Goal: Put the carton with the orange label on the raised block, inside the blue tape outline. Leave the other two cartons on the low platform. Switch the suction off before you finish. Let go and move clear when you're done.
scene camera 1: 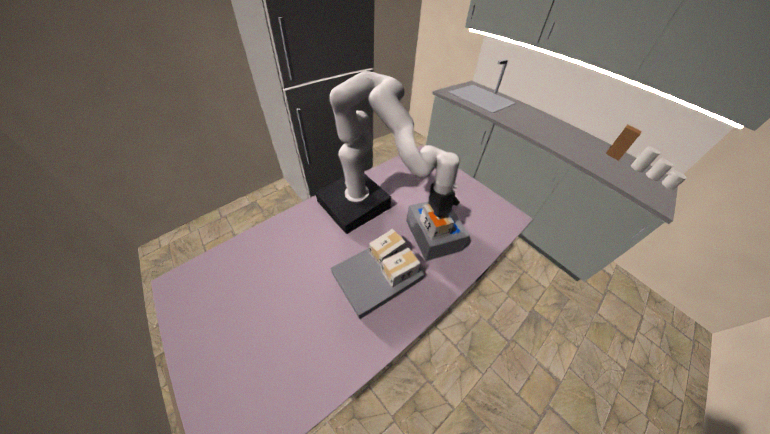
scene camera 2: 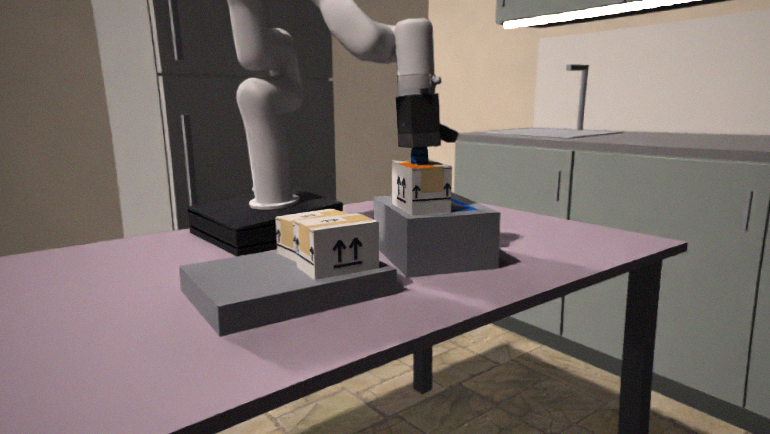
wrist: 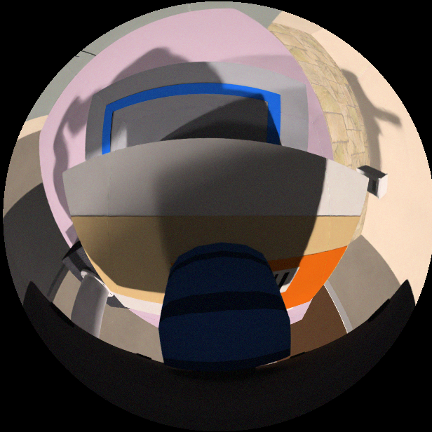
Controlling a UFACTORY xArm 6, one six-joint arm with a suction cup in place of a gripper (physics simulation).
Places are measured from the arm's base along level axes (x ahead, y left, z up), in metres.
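Pixels of known places: arm's base at its link origin: (scene camera 1: 357, 193) (scene camera 2: 274, 203).
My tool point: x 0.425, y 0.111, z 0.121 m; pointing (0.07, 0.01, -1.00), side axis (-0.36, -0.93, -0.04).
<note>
Ahead of a thing's pixels: the offset from my tool point to its top centre. "spot": to the spot under its first point. Level surfaces: height alone.
The orange-labelled carton @(dz +0.012, dx +0.001, dy +0.001 m) (scene camera 1: 427, 222) (scene camera 2: 423, 200) (wrist: 115, 190) stands upright on the raised block @(dz -0.083, dx -0.014, dy +0.051 m) (scene camera 1: 444, 248) (scene camera 2: 452, 242) (wrist: 295, 100), with no visible gap. It hides the near side of the blue tape outline @(spot: dz -0.084, dx +0.075, dy +0.074 m) (scene camera 1: 456, 229) (scene camera 2: 463, 204) (wrist: 190, 88) and sits close to the block's near left edge, seemingly partly outside the outline. The wrist view shows a wide uncovered strip inside the far side. My suction cup (scene camera 2: 420, 156) (wrist: 225, 300) touches its top and appears sealed; the contact face is hidden. Two plain cartons @(dz -0.081, dx -0.071, dy -0.217 m) (scene camera 1: 387, 245) @(dz -0.068, dx +0.038, dy -0.243 m) (scene camera 1: 401, 266) (scene camera 2: 346, 246) stand on the low platform @(dz -0.155, dx -0.025, dy -0.310 m) (scene camera 1: 355, 283) (scene camera 2: 242, 280).
The two plain cartons stand side by side at the platform's end nearest the raised block. The black robot base (scene camera 1: 353, 207) (scene camera 2: 215, 234) is behind the platform. The pink table @(dz -0.203 m) (scene camera 1: 242, 323) (scene camera 2: 107, 323) has its long edge on the near side. A kitchen counter (scene camera 1: 566, 145) (scene camera 2: 674, 148) runs beyond the table.
</note>
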